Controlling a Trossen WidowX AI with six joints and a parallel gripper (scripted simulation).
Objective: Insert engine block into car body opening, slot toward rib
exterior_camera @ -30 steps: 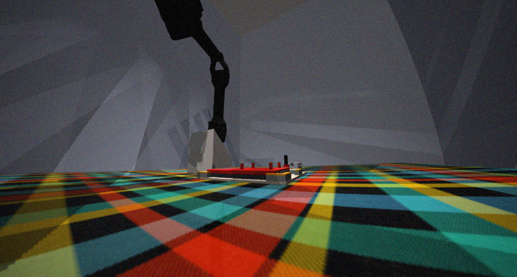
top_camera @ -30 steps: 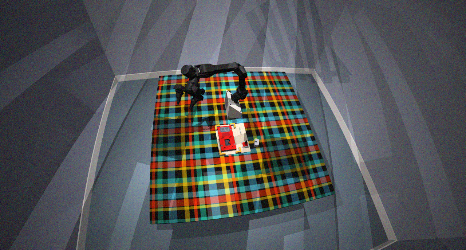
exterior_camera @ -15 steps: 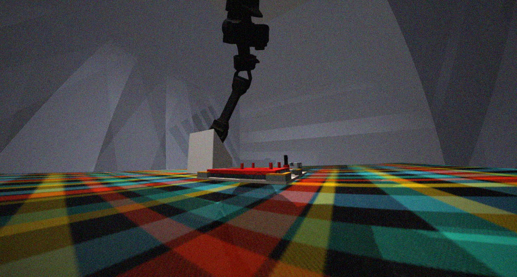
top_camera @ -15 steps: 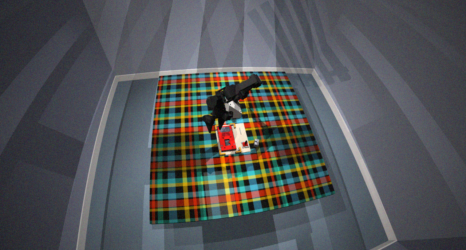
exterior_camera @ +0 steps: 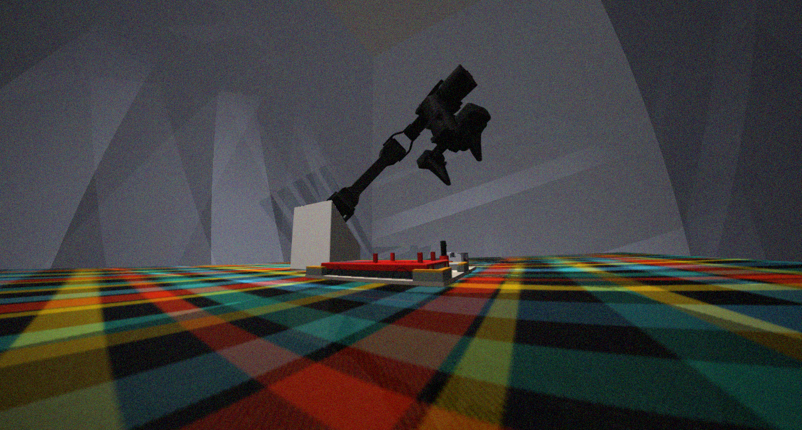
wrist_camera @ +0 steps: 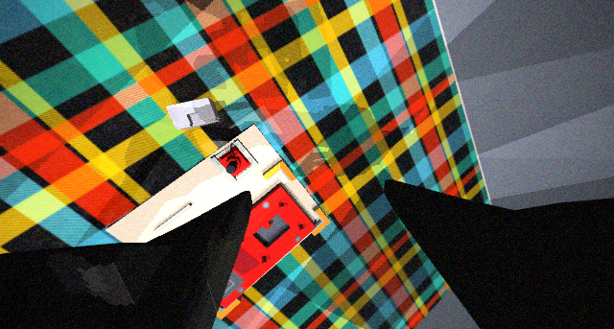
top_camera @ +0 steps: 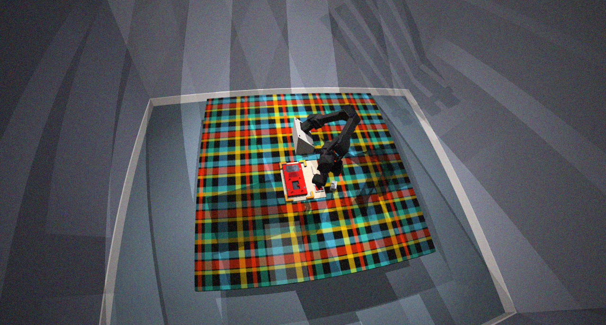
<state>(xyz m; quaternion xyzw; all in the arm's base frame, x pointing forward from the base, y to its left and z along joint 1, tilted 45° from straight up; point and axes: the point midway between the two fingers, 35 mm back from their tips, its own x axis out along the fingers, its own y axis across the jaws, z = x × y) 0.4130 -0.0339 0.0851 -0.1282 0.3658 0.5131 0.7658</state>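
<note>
Now: gripper tip 17 cm above the engine block, 11 cm to the right of it and 7 cm past it.
</note>
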